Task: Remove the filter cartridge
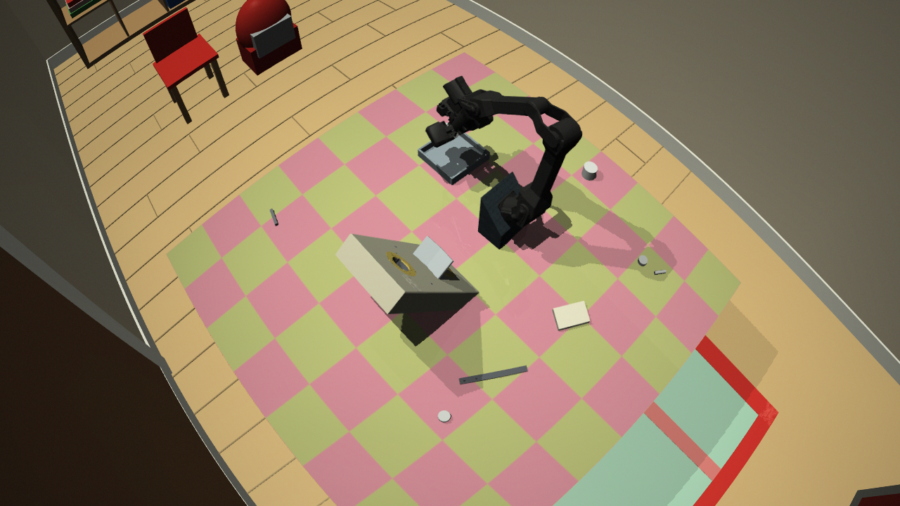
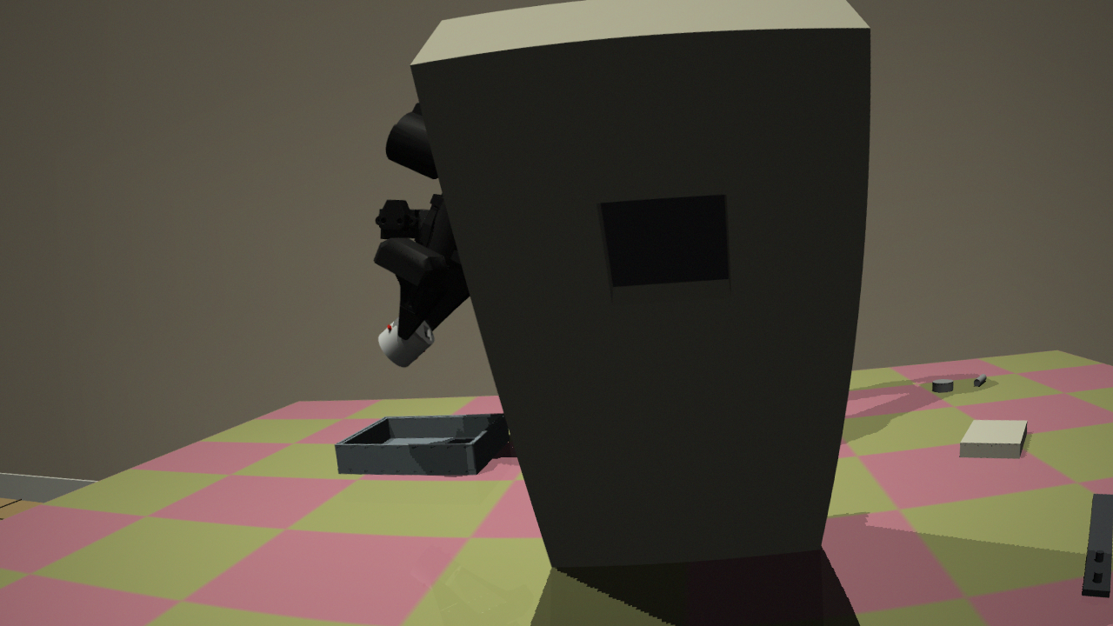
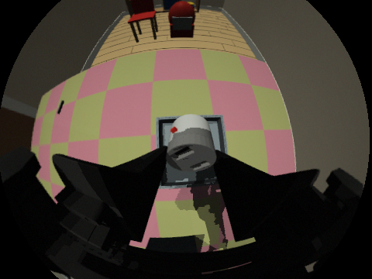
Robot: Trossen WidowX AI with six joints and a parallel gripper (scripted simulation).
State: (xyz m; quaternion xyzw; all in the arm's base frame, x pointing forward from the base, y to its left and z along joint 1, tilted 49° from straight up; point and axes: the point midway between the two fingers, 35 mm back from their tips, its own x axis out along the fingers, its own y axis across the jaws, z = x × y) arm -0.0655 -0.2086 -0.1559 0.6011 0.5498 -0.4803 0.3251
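Now: gripper tip 12 cm above the grey tray and 2 cm past it. From my gripper tip the other things lie so: olive service panel (38 cm ahead, 24 cm to the left, 2 cm above); then cream block (57 cm to the left, 15 cm ahead, 13 cm below); then round grey filter cartridge (1 cm to the right).
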